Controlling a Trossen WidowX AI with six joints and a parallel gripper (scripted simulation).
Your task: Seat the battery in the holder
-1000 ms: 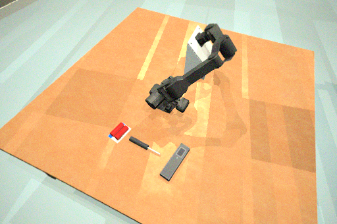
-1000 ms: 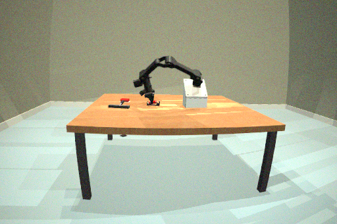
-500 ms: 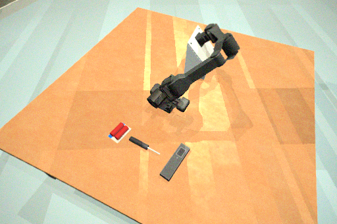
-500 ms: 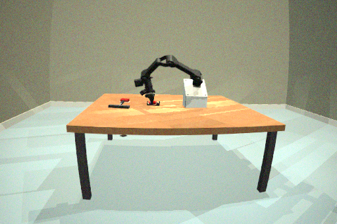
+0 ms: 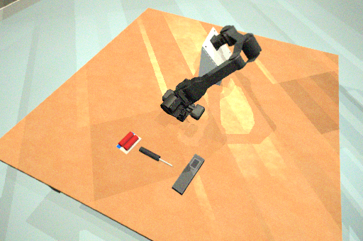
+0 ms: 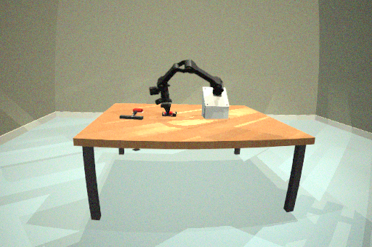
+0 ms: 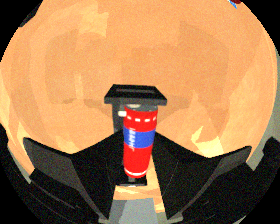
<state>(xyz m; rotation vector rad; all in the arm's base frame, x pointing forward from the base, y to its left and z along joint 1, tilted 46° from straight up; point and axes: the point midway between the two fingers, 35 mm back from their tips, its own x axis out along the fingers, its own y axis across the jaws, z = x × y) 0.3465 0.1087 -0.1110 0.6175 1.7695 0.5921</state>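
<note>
The battery lies 10 mm above my gripper tip. The rest, counted from my gripper tip: screwdriver: 250 mm ahead; then dark remote: 250 mm ahead, 140 mm to the left, 10 mm above; then white card: 240 mm ahead, 140 mm to the right.
</note>
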